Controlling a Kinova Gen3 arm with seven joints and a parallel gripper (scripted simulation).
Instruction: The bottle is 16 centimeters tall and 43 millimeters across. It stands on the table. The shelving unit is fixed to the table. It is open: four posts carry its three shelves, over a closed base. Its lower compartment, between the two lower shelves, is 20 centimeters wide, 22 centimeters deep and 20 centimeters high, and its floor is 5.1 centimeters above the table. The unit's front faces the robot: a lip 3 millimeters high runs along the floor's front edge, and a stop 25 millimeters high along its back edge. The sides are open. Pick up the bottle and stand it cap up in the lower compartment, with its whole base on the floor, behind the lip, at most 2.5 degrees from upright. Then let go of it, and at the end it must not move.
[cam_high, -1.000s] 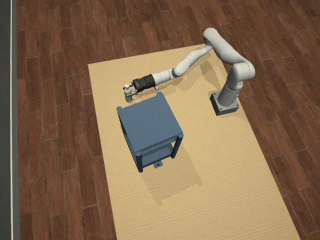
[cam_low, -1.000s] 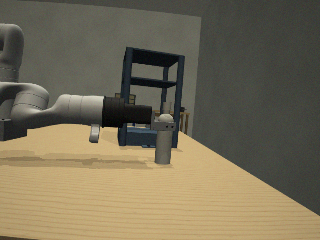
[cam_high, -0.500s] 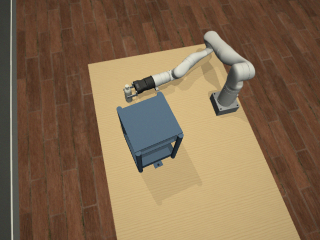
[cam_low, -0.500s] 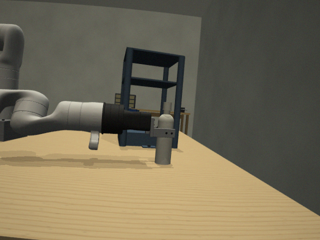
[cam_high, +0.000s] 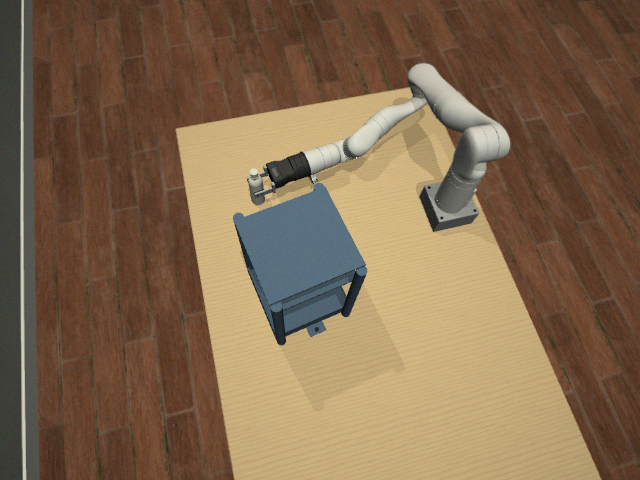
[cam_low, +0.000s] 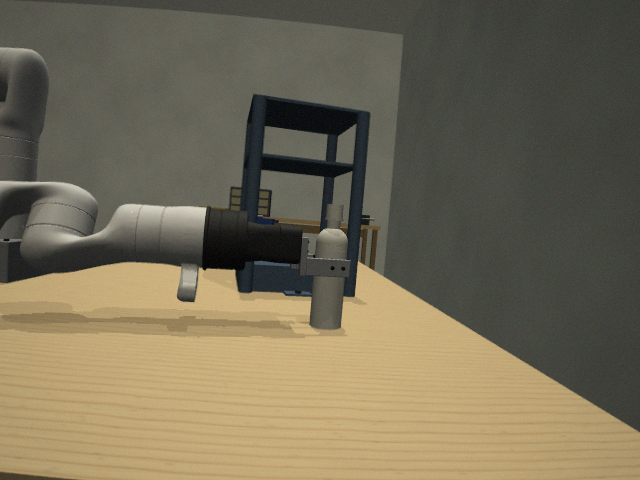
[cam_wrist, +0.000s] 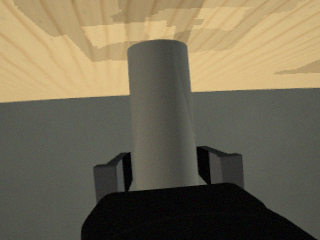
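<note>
The pale bottle lies 20 mm above my hand. Round my hand: blue shelving unit: 330 mm to the left, 100 mm above, 70 mm behind.
</note>
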